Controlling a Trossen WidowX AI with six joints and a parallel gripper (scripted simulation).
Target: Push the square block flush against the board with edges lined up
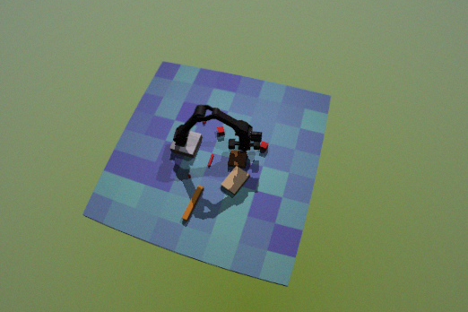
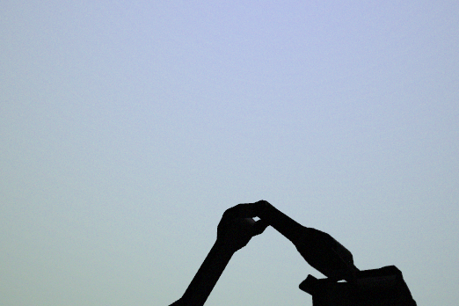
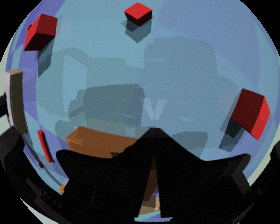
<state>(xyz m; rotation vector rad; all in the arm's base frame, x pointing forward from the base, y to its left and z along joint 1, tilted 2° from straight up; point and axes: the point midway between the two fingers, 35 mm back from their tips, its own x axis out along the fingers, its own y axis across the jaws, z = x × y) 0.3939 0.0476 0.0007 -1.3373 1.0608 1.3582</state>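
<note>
My gripper tip is 70 mm to the left of the dark brown square block, 30 mm past it and 10 mm below it. Also, from my gripper tip: thin red stick 190 mm behind, 110 mm to the right; then tan block 210 mm to the right, 10 mm above; then long orange board 400 mm to the right, 210 mm behind, 10 mm above.
</note>
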